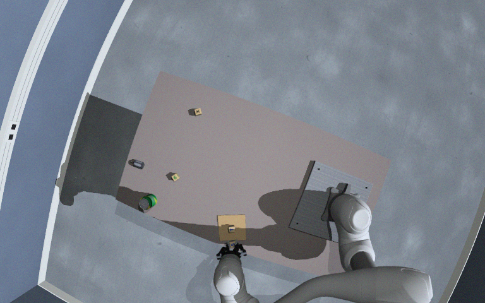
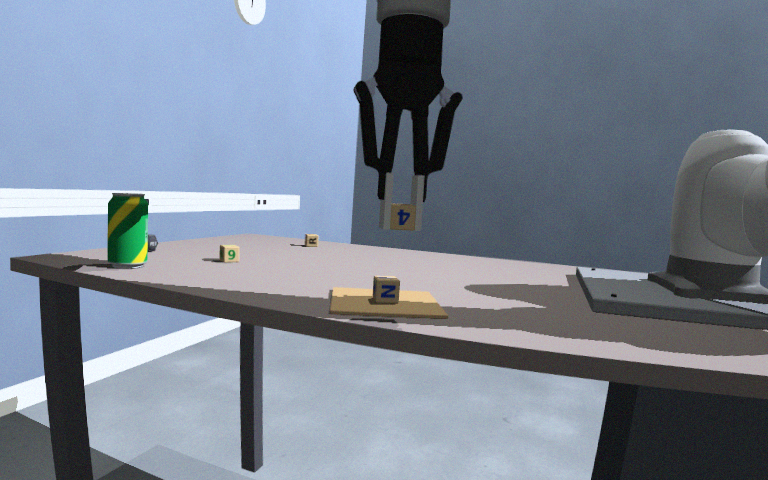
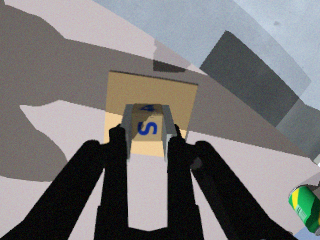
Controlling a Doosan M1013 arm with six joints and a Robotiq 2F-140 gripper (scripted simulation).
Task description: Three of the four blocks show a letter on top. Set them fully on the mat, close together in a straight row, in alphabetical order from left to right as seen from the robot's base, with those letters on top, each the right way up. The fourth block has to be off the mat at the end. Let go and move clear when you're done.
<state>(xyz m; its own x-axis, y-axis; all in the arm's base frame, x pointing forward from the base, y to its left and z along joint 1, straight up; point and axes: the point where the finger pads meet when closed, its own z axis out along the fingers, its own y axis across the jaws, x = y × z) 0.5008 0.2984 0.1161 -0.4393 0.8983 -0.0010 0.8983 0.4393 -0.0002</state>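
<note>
My gripper is now 12 cm above the wooden block, 4 cm to the left of it and 2 cm short of it. The rest, counted from my hand: yellow can (47 cm ahead, 7 cm below, 6 cm to the right); then tan mat (13 cm below, 4 cm to the right, 2 cm ahead); then small dark object (60 cm ahead, 22 cm to the right, 12 cm below).
</note>
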